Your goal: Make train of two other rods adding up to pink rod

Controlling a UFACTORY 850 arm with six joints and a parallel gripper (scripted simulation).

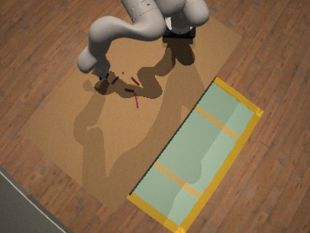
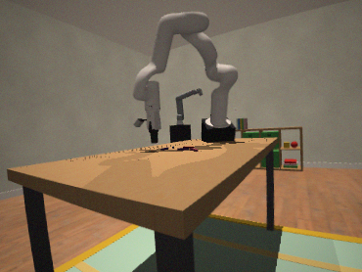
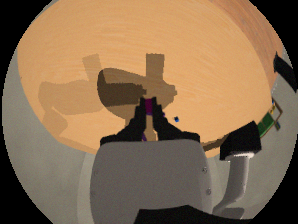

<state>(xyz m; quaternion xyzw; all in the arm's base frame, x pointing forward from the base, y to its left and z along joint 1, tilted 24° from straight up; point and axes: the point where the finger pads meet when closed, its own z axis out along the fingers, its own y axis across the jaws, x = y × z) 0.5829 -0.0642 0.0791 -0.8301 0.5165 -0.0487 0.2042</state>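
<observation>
Right now my hand is 50 mm past the pink rod, 240 mm to the right of it and 50 mm above it. Round my hand: magenta rod (20 mm below); then red rod (120 mm behind, 140 mm to the left, 50 mm below); then tiny blue rod (100 mm behind, 40 mm to the left, 50 mm below).
</observation>
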